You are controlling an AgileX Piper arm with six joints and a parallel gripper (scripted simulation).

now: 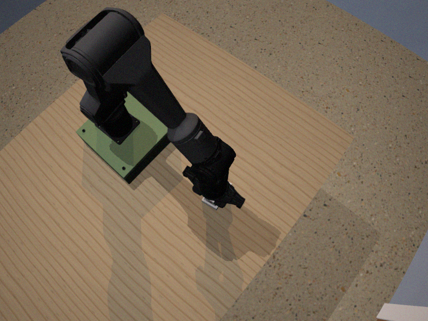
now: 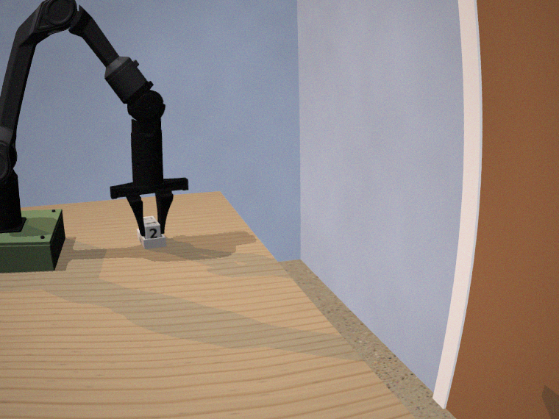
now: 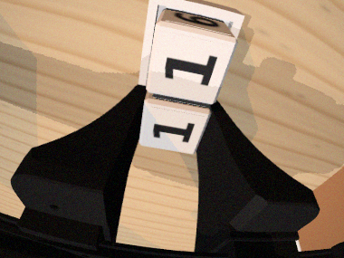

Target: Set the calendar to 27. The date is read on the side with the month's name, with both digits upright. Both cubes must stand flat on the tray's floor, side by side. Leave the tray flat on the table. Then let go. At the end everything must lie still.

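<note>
Right now the white tray is 2 cm to the left of my hand and 2 cm below it.
</note>
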